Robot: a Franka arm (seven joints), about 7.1 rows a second.
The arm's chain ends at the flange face. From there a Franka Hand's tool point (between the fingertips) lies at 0.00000 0.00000 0.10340 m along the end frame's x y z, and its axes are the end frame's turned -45 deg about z.
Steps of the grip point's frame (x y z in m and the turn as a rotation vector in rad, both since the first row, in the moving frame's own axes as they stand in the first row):
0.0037, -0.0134, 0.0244, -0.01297, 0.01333, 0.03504
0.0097, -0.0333, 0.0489, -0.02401, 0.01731, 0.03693
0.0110, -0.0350, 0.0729, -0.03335, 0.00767, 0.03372
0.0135, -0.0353, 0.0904, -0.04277, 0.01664, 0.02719
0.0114, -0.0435, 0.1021, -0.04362, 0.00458, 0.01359
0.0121, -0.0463, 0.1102, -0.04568, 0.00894, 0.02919
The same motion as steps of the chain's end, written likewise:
-0.0088, -0.0121, 0.0244, 0.00025, 0.01860, 0.03504
-0.0197, -0.0310, 0.0489, -0.00474, 0.02922, 0.03693
-0.0199, -0.0345, 0.0730, -0.01816, 0.02901, 0.03372
-0.0197, -0.0365, 0.0905, -0.01848, 0.04201, 0.02719
-0.0262, -0.0417, 0.1022, -0.02761, 0.03408, 0.01359
-0.0281, -0.0440, 0.1103, -0.02598, 0.03862, 0.02919

